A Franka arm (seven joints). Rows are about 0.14 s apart.
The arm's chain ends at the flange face. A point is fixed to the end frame.
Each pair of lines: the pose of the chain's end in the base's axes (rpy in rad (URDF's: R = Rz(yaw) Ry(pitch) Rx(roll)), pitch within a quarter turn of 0, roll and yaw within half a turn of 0; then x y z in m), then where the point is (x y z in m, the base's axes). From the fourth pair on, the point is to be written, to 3 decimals.
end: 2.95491 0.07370 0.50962 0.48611 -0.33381 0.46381
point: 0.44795 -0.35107 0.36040
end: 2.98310 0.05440 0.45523 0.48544 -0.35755 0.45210
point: 0.44689 -0.36914 0.34804
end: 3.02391 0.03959 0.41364 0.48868 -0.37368 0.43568
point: 0.44937 -0.37907 0.33140
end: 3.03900 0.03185 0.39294 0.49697 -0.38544 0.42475
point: 0.458 -0.388 0.320
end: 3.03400 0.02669 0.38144 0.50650 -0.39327 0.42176
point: 0.468 -0.396 0.317
